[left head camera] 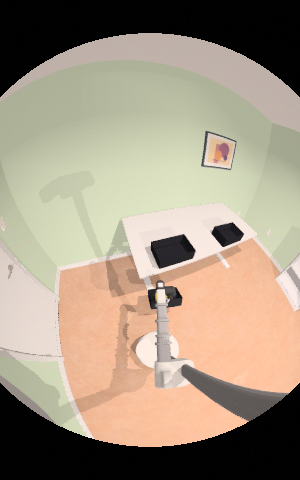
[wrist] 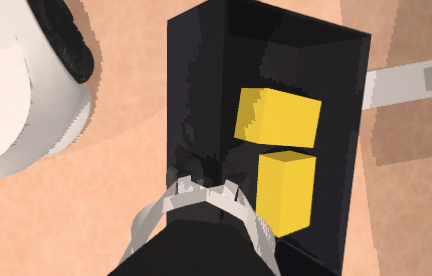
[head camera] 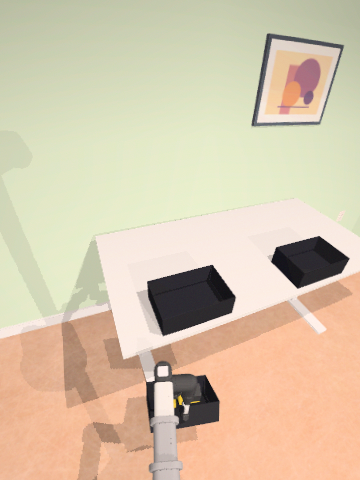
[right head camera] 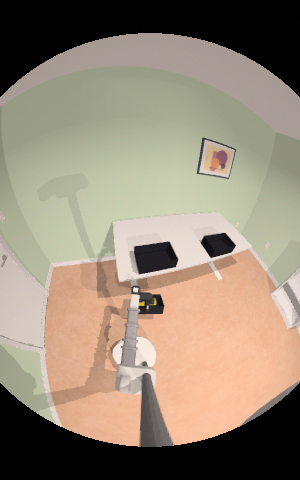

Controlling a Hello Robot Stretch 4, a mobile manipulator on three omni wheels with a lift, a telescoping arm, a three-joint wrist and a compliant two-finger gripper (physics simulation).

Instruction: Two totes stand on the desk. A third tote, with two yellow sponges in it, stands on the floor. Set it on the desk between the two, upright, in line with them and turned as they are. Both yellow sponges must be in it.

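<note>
My gripper (head camera: 185, 414) (wrist: 209, 175) is shut on a side wall of the third black tote (head camera: 206, 414) (left head camera: 175, 303) (right head camera: 158, 308) (wrist: 192, 95). The tote is roughly upright, low in front of the desk's near left part. Its height over the floor is hard to tell. Two yellow sponges lie in it, one sponge (wrist: 290, 120) beside the other sponge (wrist: 286, 195) in the wrist view. The arm partly hides them in the head view. A left tote (head camera: 200, 318) (left head camera: 175, 258) (right head camera: 157, 264) and a right tote (head camera: 320, 275) (left head camera: 230, 240) (right head camera: 220, 250) stand on the desk (head camera: 250, 277), a gap between them.
The desk's left foot (wrist: 395, 90) lies beyond the held tote. Its right foot (head camera: 310, 317) reaches out over the floor. The green wall (head camera: 150, 150) with a framed picture (head camera: 295, 90) is behind the desk. A white shelf unit (left head camera: 288, 289) stands at the far right, near the wall.
</note>
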